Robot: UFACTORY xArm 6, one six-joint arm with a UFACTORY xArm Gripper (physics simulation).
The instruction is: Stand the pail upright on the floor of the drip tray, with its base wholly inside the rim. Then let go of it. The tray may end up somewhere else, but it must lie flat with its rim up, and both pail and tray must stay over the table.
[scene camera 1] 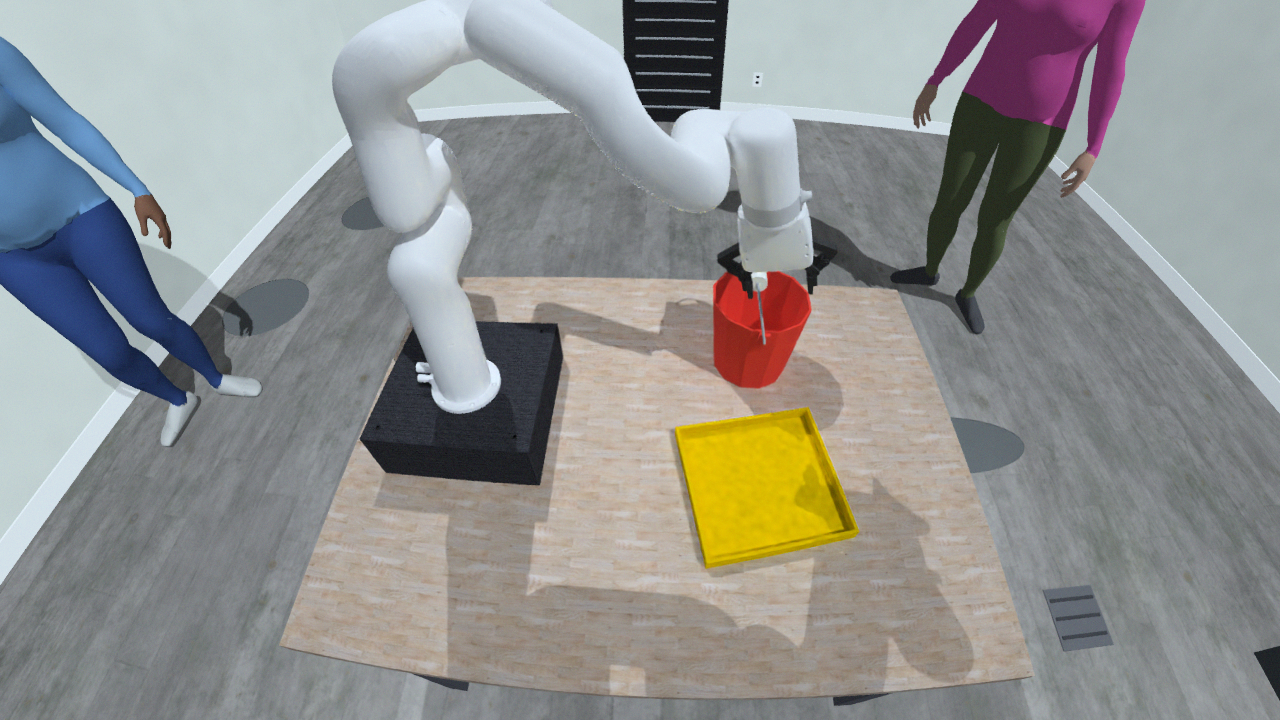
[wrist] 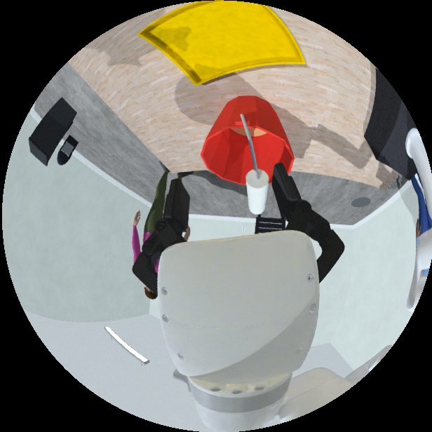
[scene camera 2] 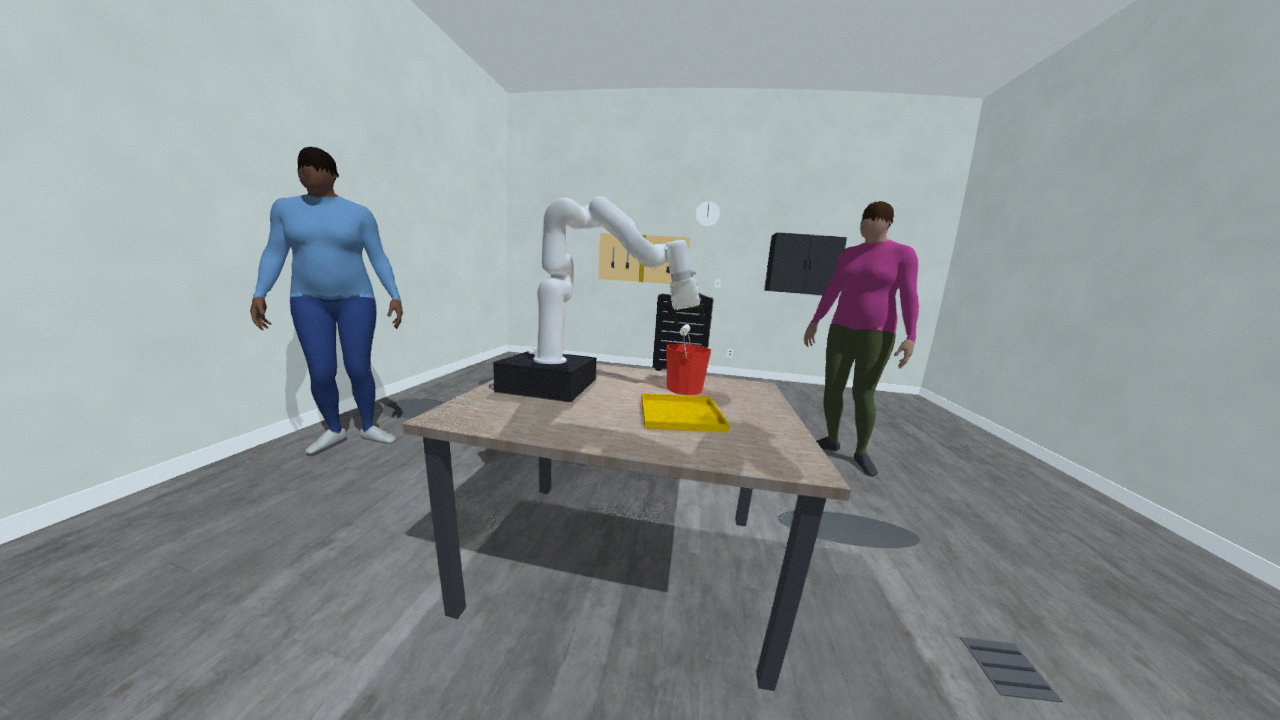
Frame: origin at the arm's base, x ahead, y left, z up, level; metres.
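Seen in the pictures: gripper, fingertip midpoint: (scene camera 1: 780, 289) (scene camera 2: 689, 323); arm's base at its link origin: (scene camera 1: 466, 385) (scene camera 2: 549, 360).
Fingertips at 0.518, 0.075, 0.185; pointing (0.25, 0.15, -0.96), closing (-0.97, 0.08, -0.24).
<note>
Pixels of each thing's top centre, then the offset from my fingertips to it, as dx, dy, dz. "spot": a spot on its surface instead. Level surfaces: height alone.
- red pail at a spot on its surface: (scene camera 1: 751, 358) (scene camera 2: 681, 371) spot: -0.013, +0.031, -0.194
- white grip at its top centre: (scene camera 1: 757, 257) (scene camera 2: 685, 325) -0.021, +0.114, -0.026
- yellow drip tray at its top centre: (scene camera 1: 764, 478) (scene camera 2: 681, 407) +0.009, -0.174, -0.268
- wooden table at its surface level: dz -0.292
The red pail (scene camera 1: 751, 358) (scene camera 2: 687, 374) (wrist: 252, 109) stands upright on the table, behind the tray in the scene views. Its wire handle is raised, with a white grip (scene camera 1: 759, 281) (scene camera 2: 684, 330) (wrist: 257, 192) above the rim. The yellow drip tray (scene camera 1: 742, 483) (scene camera 2: 684, 412) (wrist: 225, 40) lies flat, rim up, apart from the pail. My gripper (scene camera 1: 780, 291) (wrist: 227, 179) is open and empty at the far side of the pail's mouth. In the wrist view the white grip appears between the fingers, nearer the right one; exact depth is unclear.
The black base block (scene camera 1: 501, 358) (scene camera 2: 541, 376) under the arm stands on the left of the wooden table (scene camera 1: 617, 537) (scene camera 2: 572, 429). The pail is near the table's far edge. Two people (scene camera 1: 1020, 62) (scene camera 2: 326, 250) stand on the floor beyond the table's sides.
</note>
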